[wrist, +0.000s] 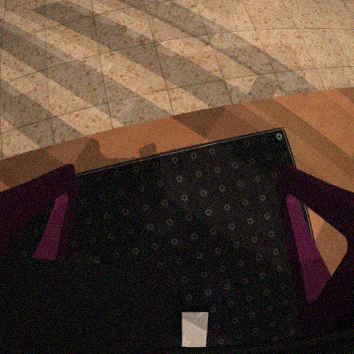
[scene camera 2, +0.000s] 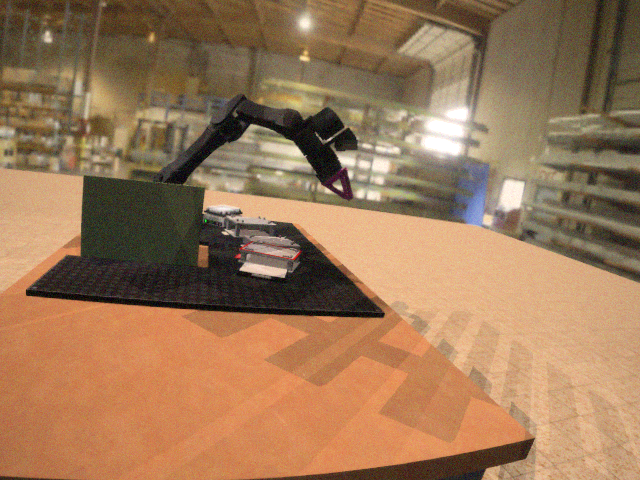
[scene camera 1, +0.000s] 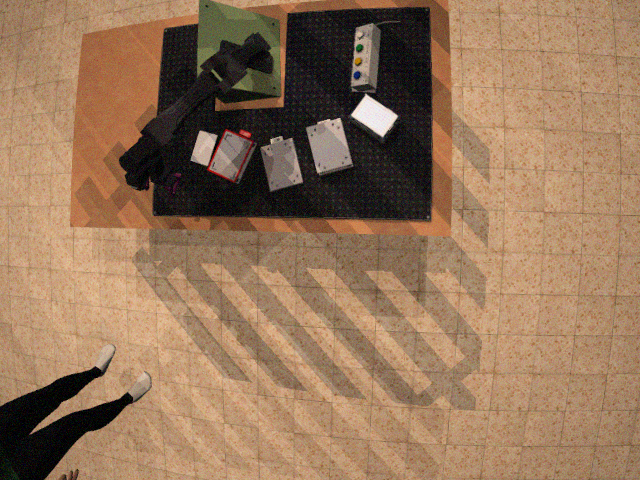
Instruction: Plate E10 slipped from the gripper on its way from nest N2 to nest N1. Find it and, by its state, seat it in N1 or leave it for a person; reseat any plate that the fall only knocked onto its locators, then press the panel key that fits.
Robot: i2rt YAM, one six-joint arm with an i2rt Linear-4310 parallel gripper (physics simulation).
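Places are measured from the arm's base along level axes (x left, y back, z up), in metres.
Where they show: gripper, fingertip midpoint: (wrist: 176, 175) (scene camera 2: 348, 198) (scene camera 1: 160, 193); arm's base, link origin: (scene camera 2: 157, 219).
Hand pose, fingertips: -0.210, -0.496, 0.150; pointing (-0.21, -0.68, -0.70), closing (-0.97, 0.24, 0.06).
Observation:
Things, the pixels of their top centre, and the offset from my fingertips, as dx, dy, dz. "spot": a spot on its surface instead. Level surfaces: height alone.
- nest, top centre: (scene camera 2: 272, 248) (scene camera 1: 229, 155) +0.153, +0.153, -0.189
- small flat white piece, top centre: (scene camera 2: 263, 269) (scene camera 1: 203, 148) +0.033, +0.189, -0.221
- pale patch, surface spot: (wrist: 195, 329) spot: -0.001, +0.162, -0.221
- key panel, top centre: (scene camera 1: 365, 52) +0.626, +0.497, -0.151
- white-topped box, top centre: (scene camera 1: 374, 115) (scene camera 2: 224, 207) +0.659, +0.282, -0.164
- black mat, surface height: dz -0.235
My gripper (scene camera 1: 161, 183) (scene camera 2: 342, 186) (wrist: 176, 175) is open and empty, raised above the mat's front left corner. A red-edged grey plate or nest (scene camera 1: 231, 155) (scene camera 2: 271, 251) stands right of a small flat white piece (scene camera 1: 204, 148) (scene camera 2: 263, 269). Two grey, plate-like units stand farther right, a middle one (scene camera 1: 281, 164) and a right one (scene camera 1: 329, 146). The labels E10, N1 and N2 cannot be read. A pale patch (wrist: 195, 329) shows low in the wrist view. The key panel (scene camera 1: 364, 56) has white, green, yellow and blue keys.
A white-topped box (scene camera 1: 374, 116) (scene camera 2: 223, 210) stands near the panel. A green board (scene camera 1: 266, 82) (scene camera 2: 142, 222) rises at the back of the black mat (scene camera 1: 377, 191) (scene camera 2: 155, 289) (wrist: 225, 225). A person's legs (scene camera 1: 67, 392) show on the floor in front of the table.

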